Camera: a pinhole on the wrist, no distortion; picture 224 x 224 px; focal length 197.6 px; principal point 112.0 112.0 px. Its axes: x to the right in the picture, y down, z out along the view. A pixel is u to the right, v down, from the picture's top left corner.
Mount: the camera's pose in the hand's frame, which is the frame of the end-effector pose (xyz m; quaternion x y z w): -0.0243 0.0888 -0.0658 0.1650 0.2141 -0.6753 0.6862
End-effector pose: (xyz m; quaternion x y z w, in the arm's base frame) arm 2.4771 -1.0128 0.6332 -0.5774 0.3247 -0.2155 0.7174
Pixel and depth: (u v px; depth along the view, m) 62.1 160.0 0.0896
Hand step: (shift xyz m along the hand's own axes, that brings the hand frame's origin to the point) 0.0039 0.0627 0.0210
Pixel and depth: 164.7 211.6 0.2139
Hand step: 0.0982 -0.0667 0.0806
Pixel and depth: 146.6 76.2 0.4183
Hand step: -0.0705 -0.1921 0.2583
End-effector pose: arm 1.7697 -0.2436 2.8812 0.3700 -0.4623 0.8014 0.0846
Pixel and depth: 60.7 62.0 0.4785
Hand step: -0.1106 -0.0556 0.4146
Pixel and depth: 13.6 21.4 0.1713
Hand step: -0.0902 0.0709 0.1295
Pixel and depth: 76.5 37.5 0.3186
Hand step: -0.1213 -0.0305 0.2434
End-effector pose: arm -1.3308 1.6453 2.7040 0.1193 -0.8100 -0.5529 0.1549
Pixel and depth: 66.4 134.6 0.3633
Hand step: 0.0433 -0.0254 0.2851
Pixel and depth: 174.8 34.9 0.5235
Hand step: -0.1915 -0.3304 0.3080
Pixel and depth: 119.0 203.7 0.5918
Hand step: 0.2916 -0.2251 0.4115
